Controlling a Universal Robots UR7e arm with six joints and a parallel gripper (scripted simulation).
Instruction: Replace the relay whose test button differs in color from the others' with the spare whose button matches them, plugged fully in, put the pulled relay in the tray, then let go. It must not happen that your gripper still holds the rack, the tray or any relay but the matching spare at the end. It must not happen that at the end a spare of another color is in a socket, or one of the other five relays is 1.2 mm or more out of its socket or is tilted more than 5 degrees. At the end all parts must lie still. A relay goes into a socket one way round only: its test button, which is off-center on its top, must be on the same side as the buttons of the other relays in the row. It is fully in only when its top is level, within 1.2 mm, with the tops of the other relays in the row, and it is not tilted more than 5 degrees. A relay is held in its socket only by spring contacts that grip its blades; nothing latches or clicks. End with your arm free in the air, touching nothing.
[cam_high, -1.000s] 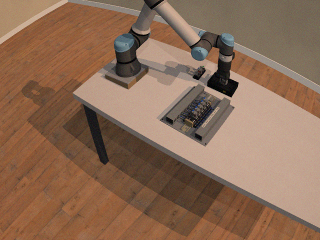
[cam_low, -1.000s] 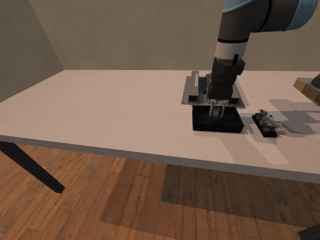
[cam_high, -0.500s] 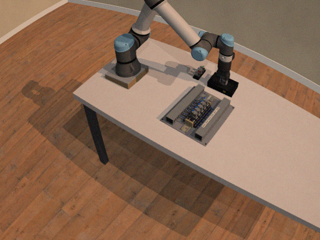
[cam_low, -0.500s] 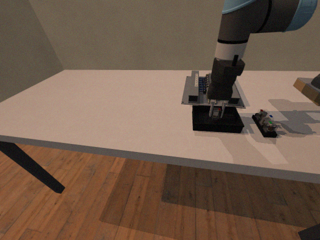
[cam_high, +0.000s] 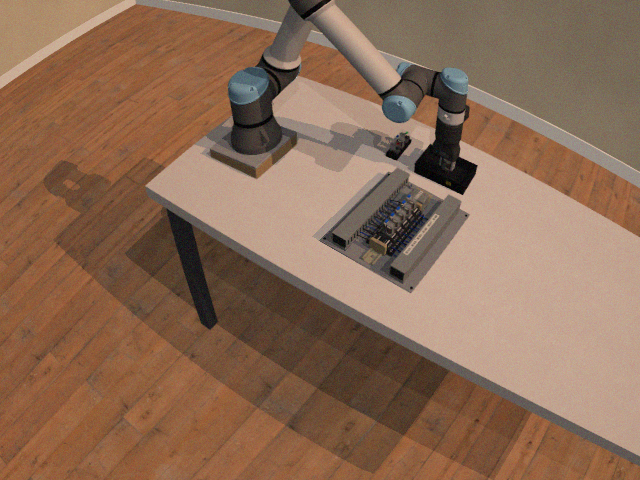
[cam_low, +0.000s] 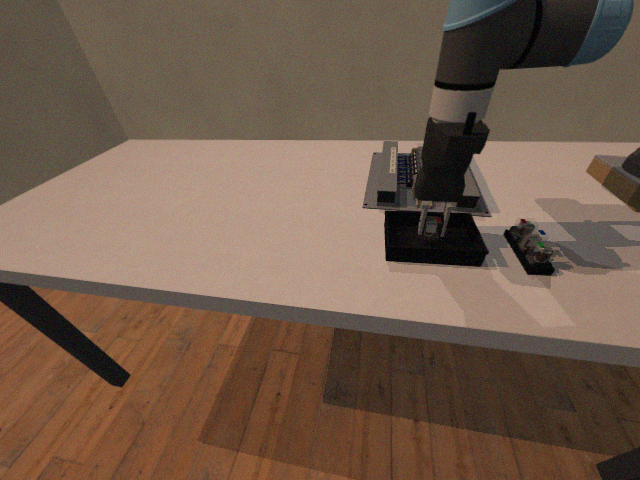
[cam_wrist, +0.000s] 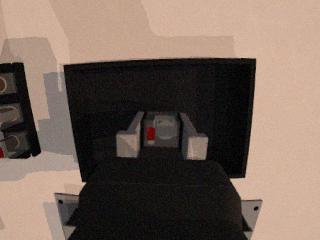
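Now: the black tray 3 cm below my hand. Round my hand: black spare holder (16 cm behind, 4 cm to the left, 4 cm below); green-button relay (16 cm behind, 7 cm to the left, 2 cm below).
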